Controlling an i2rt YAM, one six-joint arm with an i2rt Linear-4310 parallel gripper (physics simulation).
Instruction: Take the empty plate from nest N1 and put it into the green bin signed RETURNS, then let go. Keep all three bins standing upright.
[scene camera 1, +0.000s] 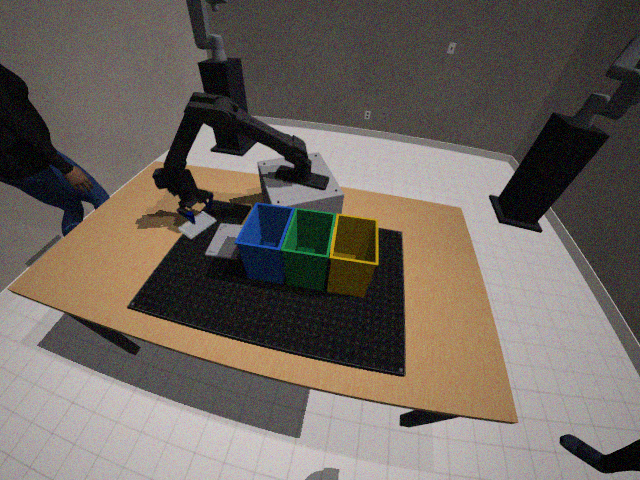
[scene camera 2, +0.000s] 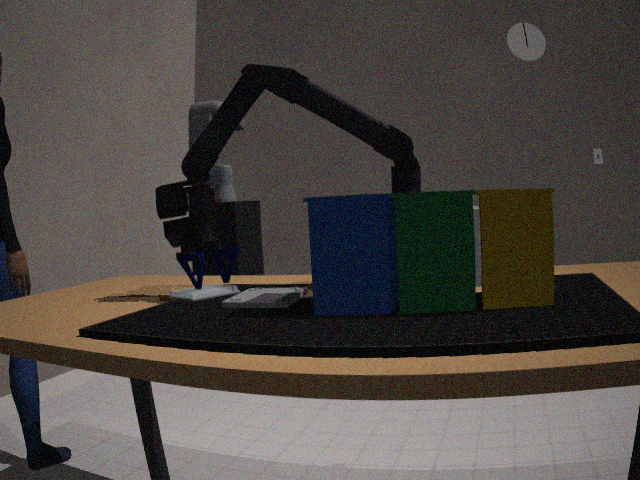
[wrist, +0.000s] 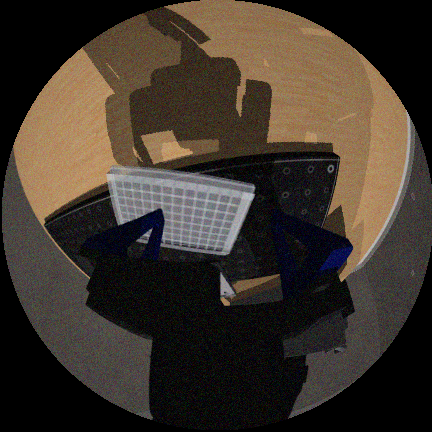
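Where they show: gripper, fingertip midpoint: (scene camera 1: 202, 216) (scene camera 2: 212, 285) (wrist: 216, 214); arm's base at its link origin: (scene camera 1: 302, 178) (wrist: 296, 347).
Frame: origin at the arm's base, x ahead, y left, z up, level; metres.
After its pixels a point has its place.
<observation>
A flat, pale plate with a grid of wells (scene camera 1: 202, 226) {x 0.221, y -0.341, z -0.148 m} (scene camera 2: 199, 293) {x 0.263, y -0.353, z -0.152 m} (wrist: 187, 207) {x 0.191, y -0.389, z -0.150 m} lies at the mat's far left edge, one side reaching over it. My gripper (scene camera 1: 201, 212) {x 0.169, y -0.378, z -0.150 m} (scene camera 2: 212, 284) {x 0.169, y -0.378, z -0.150 m} (wrist: 216, 214) {x 0.169, y -0.378, z -0.150 m} is open, its blue fingers low over the plate; in the wrist view one finger overlaps the plate and the other is beyond its right side. A grey nest-like block (scene camera 1: 216, 249) {x 0.306, y -0.227, z -0.152 m} (scene camera 2: 262, 298) {x 0.296, y -0.197, z -0.152 m} is between plate and blue bin; no label is readable. The green bin (scene camera 1: 309, 271) {x 0.356, y 0.136, z -0.067 m} (scene camera 2: 435, 253) {x 0.358, y 0.120, z -0.075 m} stands upright in the middle of the row; no sign is readable.
The blue bin (scene camera 1: 262, 263) {x 0.371, y -0.005, z -0.065 m} (scene camera 2: 354, 255) {x 0.371, y -0.002, z -0.073 m} and yellow bin (scene camera 1: 350, 279) {x 0.344, y 0.257, z -0.075 m} (scene camera 2: 516, 250) {x 0.345, y 0.249, z -0.076 m} stand upright on either side of the green one, on the black mat (scene camera 1: 268, 325) {x 0.509, y 0.058, z -0.164 m} (scene camera 2: 361, 338) {x 0.522, y 0.051, z -0.164 m}. The arm's grey base box (scene camera 1: 305, 193) {x 0.073, y 0.036, z -0.011 m} is behind. A person (scene camera 1: 25, 139) stands left of the table.
</observation>
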